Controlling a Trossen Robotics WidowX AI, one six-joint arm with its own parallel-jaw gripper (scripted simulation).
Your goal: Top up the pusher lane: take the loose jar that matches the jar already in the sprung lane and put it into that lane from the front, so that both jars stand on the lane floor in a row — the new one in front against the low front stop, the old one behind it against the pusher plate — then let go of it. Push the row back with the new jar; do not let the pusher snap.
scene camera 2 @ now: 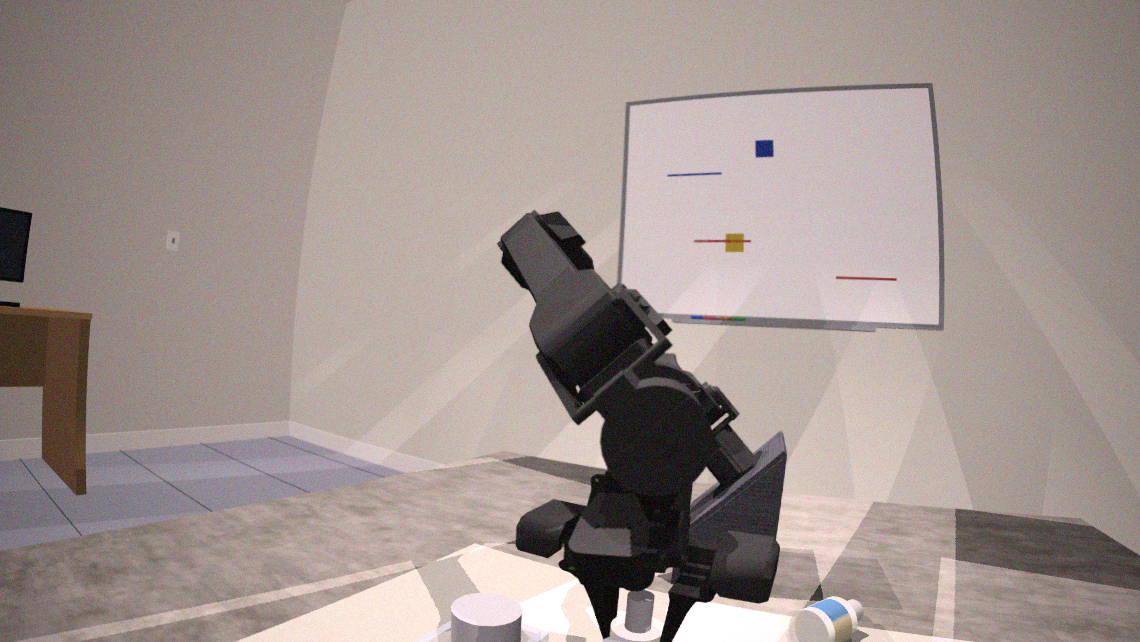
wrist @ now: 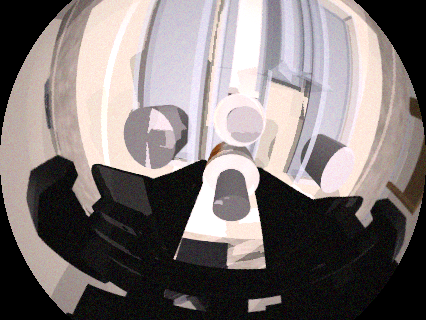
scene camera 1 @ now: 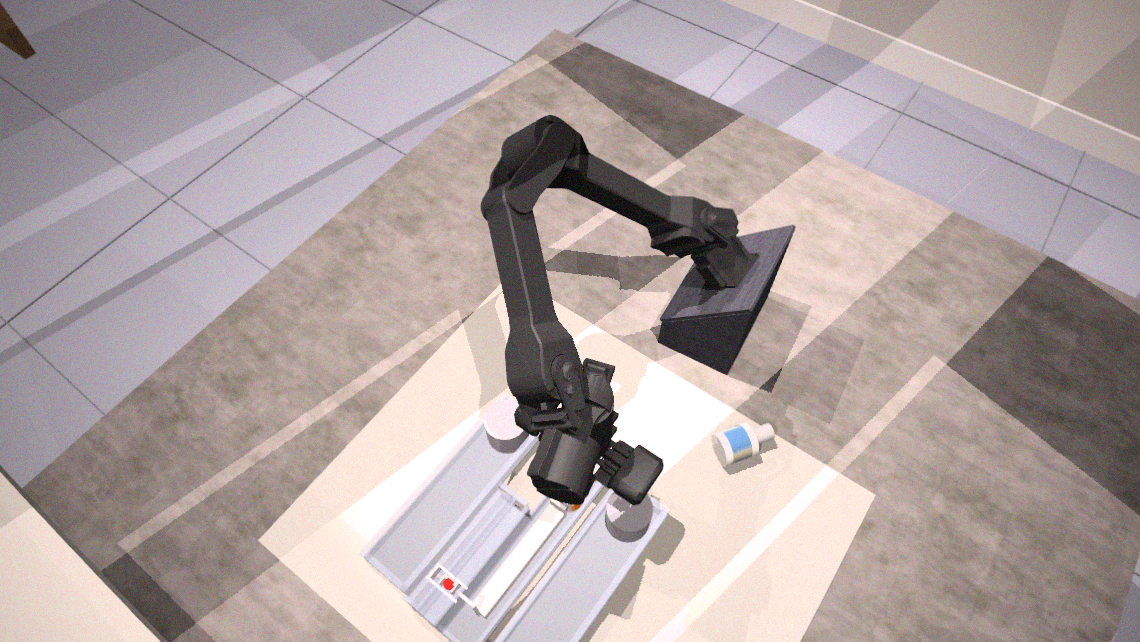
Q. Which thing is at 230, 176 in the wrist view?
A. A jar.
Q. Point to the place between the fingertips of the gripper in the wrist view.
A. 230, 168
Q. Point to a grey lane rack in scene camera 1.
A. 493, 533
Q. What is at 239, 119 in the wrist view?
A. A jar.
